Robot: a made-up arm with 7 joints. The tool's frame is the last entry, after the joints. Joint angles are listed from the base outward.
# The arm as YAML. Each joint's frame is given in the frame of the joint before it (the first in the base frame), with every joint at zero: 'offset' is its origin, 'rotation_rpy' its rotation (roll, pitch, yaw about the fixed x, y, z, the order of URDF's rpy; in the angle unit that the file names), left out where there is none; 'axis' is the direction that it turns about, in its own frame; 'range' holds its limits. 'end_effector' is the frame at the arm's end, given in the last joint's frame.
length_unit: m
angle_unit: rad
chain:
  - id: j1
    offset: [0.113, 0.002, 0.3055]
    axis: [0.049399, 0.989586, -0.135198]
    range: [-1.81, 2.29]
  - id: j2
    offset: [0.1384, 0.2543, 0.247]
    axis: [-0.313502, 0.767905, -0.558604]
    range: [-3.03, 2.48]
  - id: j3
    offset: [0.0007, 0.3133, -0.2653]
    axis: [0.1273, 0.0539, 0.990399]
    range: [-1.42, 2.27]
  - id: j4
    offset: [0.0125, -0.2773, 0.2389]
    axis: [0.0, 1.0, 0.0]
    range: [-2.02, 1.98]
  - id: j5
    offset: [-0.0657, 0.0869, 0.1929]
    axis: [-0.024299, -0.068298, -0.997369]
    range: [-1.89, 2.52]
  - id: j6
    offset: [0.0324, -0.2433, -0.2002]
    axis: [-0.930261, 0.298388, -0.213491]
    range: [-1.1, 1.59]
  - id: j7
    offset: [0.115, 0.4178, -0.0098]
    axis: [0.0, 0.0, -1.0]
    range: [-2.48, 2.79]
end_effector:
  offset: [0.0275, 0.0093, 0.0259]
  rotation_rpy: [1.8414, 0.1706, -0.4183]
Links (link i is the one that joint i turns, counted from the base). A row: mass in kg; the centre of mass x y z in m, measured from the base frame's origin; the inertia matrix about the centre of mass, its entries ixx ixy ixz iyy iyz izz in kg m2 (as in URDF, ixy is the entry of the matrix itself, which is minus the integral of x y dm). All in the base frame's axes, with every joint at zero. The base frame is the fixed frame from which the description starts. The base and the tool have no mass.
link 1: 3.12; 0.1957 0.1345 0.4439; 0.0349 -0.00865 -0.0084 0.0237 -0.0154 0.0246
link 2: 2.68; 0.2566 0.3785 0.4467; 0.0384 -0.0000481 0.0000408 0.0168 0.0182 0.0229
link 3: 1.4; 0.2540 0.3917 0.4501; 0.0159 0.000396 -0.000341 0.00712 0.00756 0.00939
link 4: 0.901; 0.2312 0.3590 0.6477; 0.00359 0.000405 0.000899 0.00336 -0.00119 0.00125
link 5: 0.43; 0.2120 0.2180 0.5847; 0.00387 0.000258 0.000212 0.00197 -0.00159 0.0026
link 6: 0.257; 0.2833 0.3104 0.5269; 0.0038 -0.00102 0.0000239 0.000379 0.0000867 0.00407
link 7: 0.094; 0.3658 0.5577 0.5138; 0.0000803 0 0 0.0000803 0 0.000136
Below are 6 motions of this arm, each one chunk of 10 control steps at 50 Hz.
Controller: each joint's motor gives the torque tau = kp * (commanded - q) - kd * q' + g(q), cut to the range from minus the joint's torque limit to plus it. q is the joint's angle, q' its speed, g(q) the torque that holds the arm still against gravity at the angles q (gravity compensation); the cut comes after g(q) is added. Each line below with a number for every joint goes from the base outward.
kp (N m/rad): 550 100 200 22 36 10 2.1
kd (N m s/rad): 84 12 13 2 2.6 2 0.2
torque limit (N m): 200 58 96 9.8 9.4 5 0.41
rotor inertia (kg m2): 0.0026 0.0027 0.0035 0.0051 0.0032 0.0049 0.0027
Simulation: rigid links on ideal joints. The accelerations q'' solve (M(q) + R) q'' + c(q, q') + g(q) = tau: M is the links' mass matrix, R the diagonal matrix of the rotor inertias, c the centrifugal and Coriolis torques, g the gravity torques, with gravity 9.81 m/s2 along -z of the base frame. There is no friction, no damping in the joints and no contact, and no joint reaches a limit. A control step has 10 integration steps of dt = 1/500 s. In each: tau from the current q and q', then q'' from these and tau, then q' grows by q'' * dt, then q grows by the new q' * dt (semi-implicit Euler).
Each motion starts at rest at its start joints. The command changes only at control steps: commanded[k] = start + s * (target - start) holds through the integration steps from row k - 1 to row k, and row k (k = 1, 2, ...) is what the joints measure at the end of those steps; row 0 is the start. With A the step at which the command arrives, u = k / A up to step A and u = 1 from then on. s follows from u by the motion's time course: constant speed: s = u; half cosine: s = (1 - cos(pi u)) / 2; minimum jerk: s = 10 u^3 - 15 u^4 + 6 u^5; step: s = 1 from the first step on.
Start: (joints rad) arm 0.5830 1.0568 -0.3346 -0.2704 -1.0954 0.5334 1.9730
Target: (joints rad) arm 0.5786 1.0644 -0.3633 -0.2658 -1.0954 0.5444 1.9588
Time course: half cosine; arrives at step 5
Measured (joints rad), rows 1 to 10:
1: 0.5830 1.0569 -0.3351 -0.2702 -1.0955 0.5335 1.9728
2: 0.5829 1.0573 -0.3369 -0.2693 -1.0958 0.5339 1.9722
3: 0.5826 1.0581 -0.3406 -0.2681 -1.0961 0.5346 1.9709
4: 0.5822 1.0590 -0.3455 -0.2669 -1.0963 0.5353 1.9690
5: 0.5818 1.0599 -0.3504 -0.2663 -1.0962 0.5360 1.9671
6: 0.5814 1.0606 -0.3543 -0.2664 -1.0958 0.5366 1.9654
7: 0.5810 1.0612 -0.3572 -0.2668 -1.0955 0.5373 1.9640
8: 0.5806 1.0616 -0.3592 -0.2671 -1.0952 0.5379 1.9629
9: 0.5803 1.0620 -0.3606 -0.2674 -1.0951 0.5386 1.9620
10: 0.5801 1.0623 -0.3615 -0.2674 -1.0950 0.5392 1.9613

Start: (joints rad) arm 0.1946 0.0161 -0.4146 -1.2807 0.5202 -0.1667 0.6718
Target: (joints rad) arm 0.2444 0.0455 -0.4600 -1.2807 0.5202 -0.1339 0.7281
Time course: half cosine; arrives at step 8
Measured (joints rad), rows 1 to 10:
1: 0.1948 0.0162 -0.4149 -1.2809 0.5202 -0.1666 0.6720
2: 0.1956 0.0165 -0.4162 -1.2817 0.5203 -0.1664 0.6731
3: 0.1974 0.0173 -0.4190 -1.2828 0.5205 -0.1658 0.6755
4: 0.2000 0.0188 -0.4233 -1.2841 0.5206 -0.1648 0.6794
5: 0.2035 0.0210 -0.4290 -1.2851 0.5208 -0.1635 0.6848
6: 0.2076 0.0237 -0.4354 -1.2855 0.5209 -0.1617 0.6911
7: 0.2118 0.0268 -0.4417 -1.2851 0.5209 -0.1597 0.6978
8: 0.2158 0.0298 -0.4472 -1.2840 0.5208 -0.1576 0.7039
9: 0.2193 0.0326 -0.4513 -1.2823 0.5206 -0.1555 0.7091
10: 0.2224 0.0350 -0.4542 -1.2808 0.5204 -0.1534 0.7132

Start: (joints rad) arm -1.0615 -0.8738 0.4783 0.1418 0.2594 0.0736 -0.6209
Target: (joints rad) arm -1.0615 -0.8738 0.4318 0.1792 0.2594 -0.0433 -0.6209
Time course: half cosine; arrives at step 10
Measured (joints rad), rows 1 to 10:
1: -1.0615 -0.8738 0.4781 0.1420 0.2593 0.0734 -0.6209
2: -1.0615 -0.8738 0.4773 0.1429 0.2590 0.0728 -0.6209
3: -1.0614 -0.8737 0.4755 0.1446 0.2585 0.0712 -0.6209
4: -1.0614 -0.8736 0.4725 0.1472 0.2580 0.0684 -0.6209
5: -1.0613 -0.8736 0.4684 0.1505 0.2577 0.0643 -0.6209
6: -1.0613 -0.8735 0.4634 0.1543 0.2576 0.0588 -0.6210
7: -1.0613 -0.8734 0.4577 0.1582 0.2577 0.0522 -0.6210
8: -1.0613 -0.8734 0.4520 0.1620 0.2581 0.0448 -0.6210
9: -1.0613 -0.8734 0.4466 0.1652 0.2587 0.0369 -0.6209
10: -1.0614 -0.8735 0.4421 0.1677 0.2595 0.0291 -0.6209

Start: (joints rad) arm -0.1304 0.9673 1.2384 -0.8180 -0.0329 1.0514 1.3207
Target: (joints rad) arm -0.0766 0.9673 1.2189 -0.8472 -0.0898 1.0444 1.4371
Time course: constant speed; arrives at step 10
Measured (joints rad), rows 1 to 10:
1: -0.1298 0.9671 1.2378 -0.8184 -0.0342 1.0514 1.3219
2: -0.1286 0.9670 1.2368 -0.8192 -0.0367 1.0512 1.3251
3: -0.1269 0.9668 1.2355 -0.8205 -0.0400 1.0510 1.3301
4: -0.1247 0.9666 1.2340 -0.8222 -0.0438 1.0507 1.3365
5: -0.1222 0.9665 1.2324 -0.8242 -0.0482 1.0503 1.3441
6: -0.1192 0.9665 1.2308 -0.8265 -0.0529 1.0499 1.3525
7: -0.1160 0.9664 1.2290 -0.8289 -0.0578 1.0495 1.3617
8: -0.1125 0.9664 1.2273 -0.8314 -0.0629 1.0490 1.3714
9: -0.1088 0.9664 1.2254 -0.8340 -0.0682 1.0486 1.3816
10: -0.1049 0.9665 1.2236 -0.8367 -0.0735 1.0481 1.3921

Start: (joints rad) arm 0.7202 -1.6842 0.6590 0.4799 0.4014 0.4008 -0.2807
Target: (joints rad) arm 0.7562 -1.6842 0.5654 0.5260 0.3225 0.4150 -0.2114
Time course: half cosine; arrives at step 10
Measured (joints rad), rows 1 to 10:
1: 0.7203 -1.6843 0.6586 0.4802 0.4008 0.4007 -0.2805
2: 0.7205 -1.6845 0.6570 0.4815 0.3988 0.4006 -0.2795
3: 0.7211 -1.6849 0.6534 0.4839 0.3948 0.4003 -0.2775
4: 0.7222 -1.6853 0.6475 0.4874 0.3889 0.3999 -0.2741
5: 0.7238 -1.6858 0.6393 0.4918 0.3813 0.3998 -0.2694
6: 0.7259 -1.6861 0.6292 0.4966 0.3727 0.3999 -0.2635
7: 0.7285 -1.6863 0.6179 0.5014 0.3638 0.4003 -0.2567
8: 0.7314 -1.6862 0.6064 0.5058 0.3552 0.4011 -0.2495
9: 0.7344 -1.6859 0.5956 0.5095 0.3478 0.4024 -0.2425
10: 0.7372 -1.6855 0.5865 0.5120 0.3421 0.4039 -0.2362

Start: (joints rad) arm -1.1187 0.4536 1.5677 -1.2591 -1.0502 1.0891 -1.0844
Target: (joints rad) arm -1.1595 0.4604 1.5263 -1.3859 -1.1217 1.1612 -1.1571
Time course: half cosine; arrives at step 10
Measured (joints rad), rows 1 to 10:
1: -1.1188 0.4537 1.5676 -1.2593 -1.0505 1.0892 -1.0846
2: -1.1191 0.4538 1.5670 -1.2603 -1.0519 1.0895 -1.0855
3: -1.1199 0.4542 1.5656 -1.2629 -1.0548 1.0901 -1.0877
4: -1.1213 0.4547 1.5632 -1.2677 -1.0595 1.0913 -1.0913
5: -1.1233 0.4553 1.5597 -1.2751 -1.0658 1.0933 -1.0965
6: -1.1258 0.4560 1.5552 -1.2851 -1.0735 1.0960 -1.1031
7: -1.1288 0.4568 1.5501 -1.2973 -1.0818 1.0995 -1.1105
8: -1.1320 0.4575 1.5449 -1.3108 -1.0901 1.1038 -1.1183
9: -1.1353 0.4581 1.5399 -1.3248 -1.0977 1.1087 -1.1258
10: -1.1384 0.4585 1.5356 -1.3382 -1.1039 1.1139 -1.1324

